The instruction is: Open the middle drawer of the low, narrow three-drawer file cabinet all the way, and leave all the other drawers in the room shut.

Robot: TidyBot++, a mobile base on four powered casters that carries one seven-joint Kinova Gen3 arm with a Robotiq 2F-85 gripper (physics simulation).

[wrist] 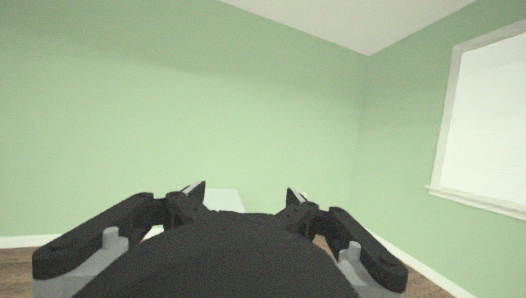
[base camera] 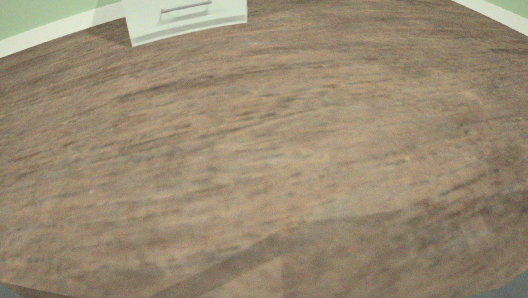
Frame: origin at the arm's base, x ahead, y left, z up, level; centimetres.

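Where they show: gripper, fingertip midpoint: (wrist: 246, 193).
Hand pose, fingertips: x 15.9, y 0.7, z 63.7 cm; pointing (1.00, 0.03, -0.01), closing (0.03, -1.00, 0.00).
Observation:
After its pixels a point has its place.
A white cabinet (base camera: 187, 24) {x 106.5, y 24.3, z -35.6 cm} (wrist: 224, 199) {x 131.8, y 24.6, z 12.4 cm} stands against the green wall. In the base camera view its lowest drawer front shows at the top edge, left of the middle, with a grey bar handle (base camera: 186, 7) {x 103.2, y 23.0, z -28.2 cm}; that drawer looks shut. The upper drawers, the middle one among them, are cut off there. In the wrist view a pale part of the cabinet shows low between the fingers, beside the left fingertip, and the gripper's body hides the rest. My gripper (wrist: 246, 193) {x 15.9, y 0.8, z 63.7 cm} is open with nothing between its fingers, and is apart from the cabinet.
A green wall (wrist: 200, 125) {x 154.7, y 60.2, z 77.8 cm} with a white baseboard (base camera: 60, 30) {x 141.3, y 105.1, z -36.2 cm} runs behind the cabinet and meets another wall at a corner to the right. A white-framed window (wrist: 445, 120) {x 125.2, y -165.3, z 104.5 cm} is in the right wall. Brown wood floor (base camera: 280, 150) {x 47.4, y -2.8, z -39.6 cm} lies in front of the cabinet.

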